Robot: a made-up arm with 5 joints. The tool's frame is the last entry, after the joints. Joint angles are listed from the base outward. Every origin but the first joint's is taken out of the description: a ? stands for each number. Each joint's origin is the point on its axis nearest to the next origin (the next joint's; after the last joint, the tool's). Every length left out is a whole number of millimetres.
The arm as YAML. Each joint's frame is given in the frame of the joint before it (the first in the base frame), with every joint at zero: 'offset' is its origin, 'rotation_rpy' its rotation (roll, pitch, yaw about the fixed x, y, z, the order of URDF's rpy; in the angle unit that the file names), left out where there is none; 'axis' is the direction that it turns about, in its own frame. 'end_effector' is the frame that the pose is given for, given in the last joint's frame.
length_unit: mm
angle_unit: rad
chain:
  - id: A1
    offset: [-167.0, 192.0, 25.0]
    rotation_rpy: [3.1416, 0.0, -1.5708]
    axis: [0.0, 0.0, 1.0]
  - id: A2
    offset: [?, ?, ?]
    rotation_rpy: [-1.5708, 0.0, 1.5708]
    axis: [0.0, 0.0, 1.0]
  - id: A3
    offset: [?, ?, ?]
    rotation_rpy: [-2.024, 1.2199, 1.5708]
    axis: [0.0, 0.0, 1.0]
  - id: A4
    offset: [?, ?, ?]
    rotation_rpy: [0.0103, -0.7, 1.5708]
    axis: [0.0, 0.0, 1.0]
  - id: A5
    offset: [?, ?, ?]
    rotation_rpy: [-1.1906, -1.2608, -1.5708]
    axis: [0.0, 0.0, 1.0]
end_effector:
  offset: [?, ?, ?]
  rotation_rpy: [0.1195, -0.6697, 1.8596]
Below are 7 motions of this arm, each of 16 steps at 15 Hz.
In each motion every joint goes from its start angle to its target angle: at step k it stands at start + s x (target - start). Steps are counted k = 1, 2, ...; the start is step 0. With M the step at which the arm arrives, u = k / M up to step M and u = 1 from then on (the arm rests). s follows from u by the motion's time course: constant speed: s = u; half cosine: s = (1 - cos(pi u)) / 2; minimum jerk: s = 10 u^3 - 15 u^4 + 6 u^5.
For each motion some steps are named. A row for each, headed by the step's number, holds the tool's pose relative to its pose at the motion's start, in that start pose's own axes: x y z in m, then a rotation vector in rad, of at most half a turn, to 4 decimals.
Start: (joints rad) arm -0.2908 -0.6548 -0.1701 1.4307 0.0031
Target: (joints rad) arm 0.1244 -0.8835 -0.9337 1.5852 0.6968
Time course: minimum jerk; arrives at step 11
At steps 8, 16:
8: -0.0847 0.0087 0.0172 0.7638 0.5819 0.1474
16: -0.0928 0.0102 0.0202 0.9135 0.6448 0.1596

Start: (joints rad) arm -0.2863 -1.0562 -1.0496 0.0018 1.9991
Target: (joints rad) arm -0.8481 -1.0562 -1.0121 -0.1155 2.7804
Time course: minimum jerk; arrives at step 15
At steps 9, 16:
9: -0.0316 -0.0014 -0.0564 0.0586 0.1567 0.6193
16: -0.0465 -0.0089 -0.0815 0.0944 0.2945 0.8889

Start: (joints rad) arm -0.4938 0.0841 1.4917 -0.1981 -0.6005
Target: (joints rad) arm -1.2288 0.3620 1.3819 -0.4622 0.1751
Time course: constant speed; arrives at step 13
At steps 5, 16:
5: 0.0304 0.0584 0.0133 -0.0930 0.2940 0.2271
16: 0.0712 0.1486 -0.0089 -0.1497 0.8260 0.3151

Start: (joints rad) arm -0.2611 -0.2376 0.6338 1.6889 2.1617
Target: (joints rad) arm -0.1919 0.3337 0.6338 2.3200 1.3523
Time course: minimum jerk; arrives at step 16
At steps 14, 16:
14: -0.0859 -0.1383 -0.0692 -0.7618 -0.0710 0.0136
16: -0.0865 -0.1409 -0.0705 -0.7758 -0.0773 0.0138

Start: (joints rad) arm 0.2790 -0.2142 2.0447 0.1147 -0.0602
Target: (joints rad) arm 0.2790 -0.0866 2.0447 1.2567 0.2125
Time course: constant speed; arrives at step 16
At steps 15, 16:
15: 0.0304 -0.0418 -0.0557 -0.1804 -0.7492 0.7112
16: 0.0333 -0.0439 -0.0583 -0.2016 -0.7961 0.7578

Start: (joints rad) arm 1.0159 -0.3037 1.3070 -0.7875 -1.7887
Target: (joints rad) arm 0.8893 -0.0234 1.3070 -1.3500 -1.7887
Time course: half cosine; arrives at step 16
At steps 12, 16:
12: 0.0025 0.0443 0.0786 -0.5944 0.0472 0.2736
16: 0.0016 0.0549 0.0912 -0.7021 0.0581 0.3099

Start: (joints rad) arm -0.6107 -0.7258 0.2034 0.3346 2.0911
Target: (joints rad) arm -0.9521 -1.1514 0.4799 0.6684 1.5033
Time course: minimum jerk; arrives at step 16
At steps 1, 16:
1: 0.0000 0.0002 -0.0002 -0.0023 0.0013 -0.0004
16: 0.0021 0.0500 -0.0848 -1.1220 0.4652 -0.0267

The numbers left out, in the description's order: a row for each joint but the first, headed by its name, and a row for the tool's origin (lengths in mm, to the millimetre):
A2: -59.0 22.0 0.0
A3: -291.0 -103.0 0.0
A4: 66.0 -18.0 0.0
A5: -40.0 8.0 0.0
tool: 10.0 -6.0 0.0

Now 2 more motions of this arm.
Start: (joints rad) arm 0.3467 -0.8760 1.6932 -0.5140 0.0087
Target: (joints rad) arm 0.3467 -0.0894 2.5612 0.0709 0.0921
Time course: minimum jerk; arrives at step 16
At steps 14, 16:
14: 0.2116 -0.0315 -0.1713 0.7114 -0.4444 0.9601
16: 0.2139 -0.0305 -0.1748 0.7278 -0.4573 0.9677

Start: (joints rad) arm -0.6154 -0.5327 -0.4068 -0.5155 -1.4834
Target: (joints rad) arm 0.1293 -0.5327 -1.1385 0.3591 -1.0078
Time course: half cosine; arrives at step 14
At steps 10, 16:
10: 0.0781 0.0957 0.0319 -0.1115 -0.2761 0.5377
16: 0.0918 0.1223 0.0400 -0.1448 -0.3481 0.7131

